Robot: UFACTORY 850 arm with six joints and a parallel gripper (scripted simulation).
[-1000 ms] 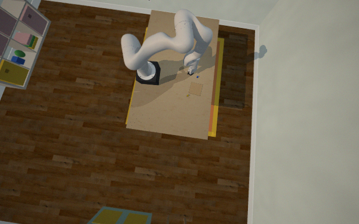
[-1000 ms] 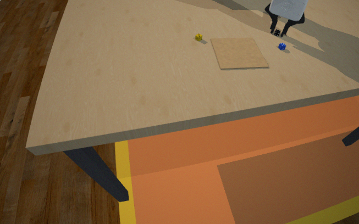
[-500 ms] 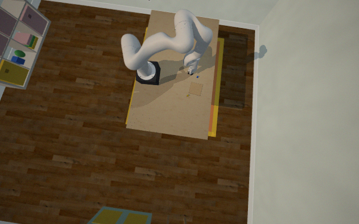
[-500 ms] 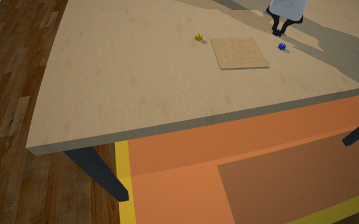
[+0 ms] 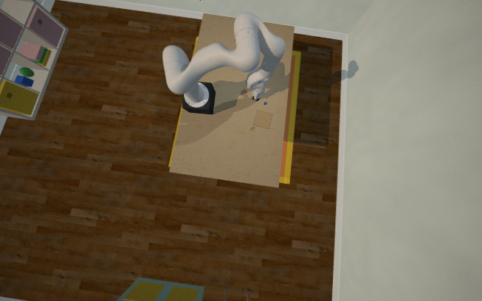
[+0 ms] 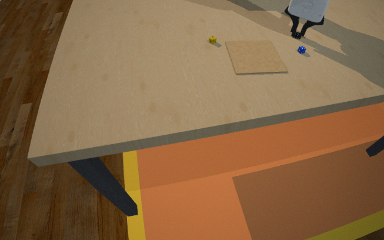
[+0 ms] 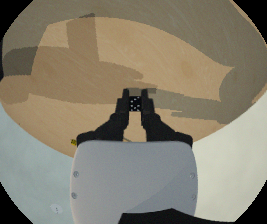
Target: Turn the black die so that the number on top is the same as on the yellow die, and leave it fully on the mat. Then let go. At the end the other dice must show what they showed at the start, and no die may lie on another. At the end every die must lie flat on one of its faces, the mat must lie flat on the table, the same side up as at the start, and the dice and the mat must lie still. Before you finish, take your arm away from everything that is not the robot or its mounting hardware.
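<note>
Now: the tan mat 19 cm to the right of my hand, 5 cm ahead of it and 2 cm below it. From my hand the other things lie so: blue die: 7 cm ahead, 4 cm to the right, 1 cm below; then black die: 1 cm to the right, 1 cm below; then yellow die: 27 cm to the right, 5 cm behind, 1 cm below.
</note>
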